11 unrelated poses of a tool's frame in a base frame.
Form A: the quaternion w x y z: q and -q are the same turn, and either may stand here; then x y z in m.
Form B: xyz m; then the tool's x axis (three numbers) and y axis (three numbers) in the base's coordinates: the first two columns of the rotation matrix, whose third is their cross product. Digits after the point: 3 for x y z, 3 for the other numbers.
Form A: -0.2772 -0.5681 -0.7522 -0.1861 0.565 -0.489 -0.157
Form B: 0.565 -0.489 -0.157 -0.201 0.958 -0.206 0.751 0.285 0.595
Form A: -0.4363 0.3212 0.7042 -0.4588 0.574 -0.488 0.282
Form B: 0.574 -0.488 0.282 -0.413 0.853 0.320 0.052 0.373 -0.927
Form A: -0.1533 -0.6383 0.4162 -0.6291 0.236 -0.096 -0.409
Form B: 0.236 -0.096 -0.409 -0.138 -0.338 0.931 -0.724 -0.607 -0.328
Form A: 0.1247 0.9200 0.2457 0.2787 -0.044 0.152 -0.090
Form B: -0.044 0.152 -0.090 0.724 0.522 0.452 0.383 -0.848 0.366
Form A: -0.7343 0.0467 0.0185 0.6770 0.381 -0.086 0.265
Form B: 0.381 -0.086 0.265 0.083 -0.992 0.090 0.996 0.079 -0.044
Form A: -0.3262 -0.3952 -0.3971 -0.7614 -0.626 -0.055 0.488
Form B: -0.626 -0.055 0.488 -0.475 0.811 0.343 -0.183 -0.472 0.863
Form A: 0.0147 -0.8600 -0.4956 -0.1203 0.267 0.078 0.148
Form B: 0.267 0.078 0.148 0.480 0.849 0.222 0.856 -0.508 0.094
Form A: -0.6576 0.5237 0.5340 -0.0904 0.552 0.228 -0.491
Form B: 0.552 0.228 -0.491 0.413 0.678 0.608 0.440 0.435 -0.785
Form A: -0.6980 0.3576 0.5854 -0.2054 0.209 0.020 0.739
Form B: 0.209 0.020 0.739 0.230 0.705 0.670 0.132 0.660 -0.740
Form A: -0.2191 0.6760 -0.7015 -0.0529 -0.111 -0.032 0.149
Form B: -0.111 -0.032 0.149 0.010 -0.925 -0.379 -0.972 0.080 -0.222
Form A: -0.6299 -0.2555 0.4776 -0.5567 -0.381 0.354 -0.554
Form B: -0.381 0.354 -0.554 -0.076 0.457 0.886 -0.945 0.250 -0.210
